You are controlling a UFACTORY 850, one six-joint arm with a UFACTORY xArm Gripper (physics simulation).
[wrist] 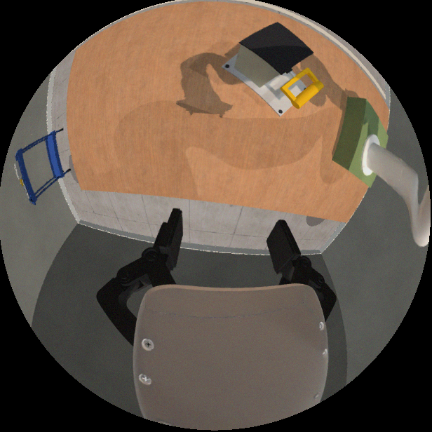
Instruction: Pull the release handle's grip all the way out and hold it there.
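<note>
The release handle's yellow grip [307, 95] is a rectangular loop at the upper right of the wrist view. It stands beside a grey housing with a black top [277, 46], on a pale base plate [270, 98] with dark bolts. How far the grip is pulled out I cannot tell. My gripper [229, 226] is open, its two black fingers wide apart with nothing between them. It is well away from the grip, which shows above and to the right of the fingers in the view.
The fixture stands on an orange-brown wooden table top [125, 150]. A green block [352, 130] with the pale arm base [397, 162] is at the right. A blue cart [54, 155] stands on the floor at the far left. The arm's shadow falls across the wood.
</note>
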